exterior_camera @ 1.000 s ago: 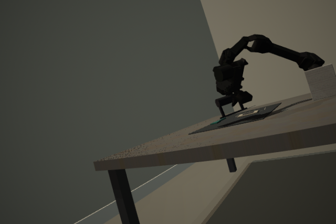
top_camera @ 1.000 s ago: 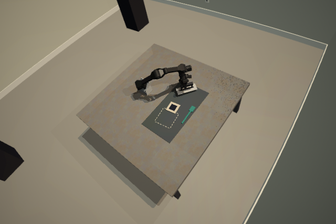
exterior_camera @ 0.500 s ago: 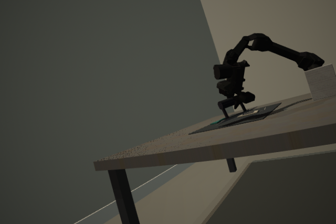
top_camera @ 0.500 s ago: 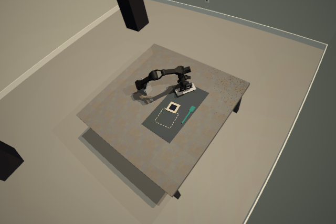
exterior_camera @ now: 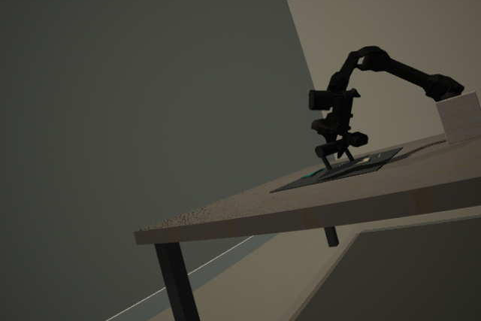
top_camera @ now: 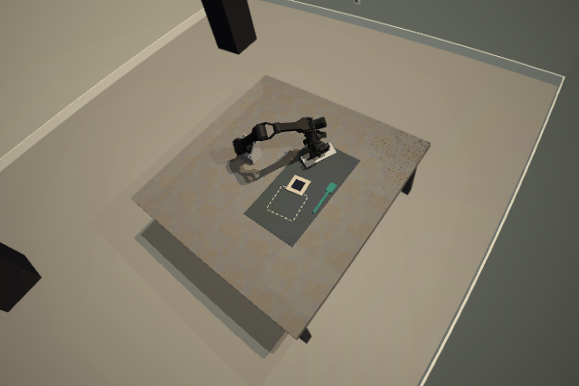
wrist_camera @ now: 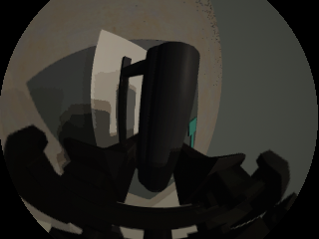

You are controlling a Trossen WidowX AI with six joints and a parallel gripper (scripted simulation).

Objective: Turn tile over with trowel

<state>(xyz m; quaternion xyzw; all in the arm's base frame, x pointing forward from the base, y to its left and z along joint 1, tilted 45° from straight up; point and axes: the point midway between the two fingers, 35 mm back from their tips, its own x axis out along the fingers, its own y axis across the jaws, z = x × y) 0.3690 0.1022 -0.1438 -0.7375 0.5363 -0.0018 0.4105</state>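
My gripper tip is now 200 mm to the left of the cream tile, 50 mm above it and 20 mm past it. The rest, counted from my gripper tip: dark mat (180 mm to the right, 80 mm below, 10 mm ahead); black-handled float (30 mm behind, 10 mm to the left); green trowel (170 mm to the right, 150 mm ahead, 50 mm below).
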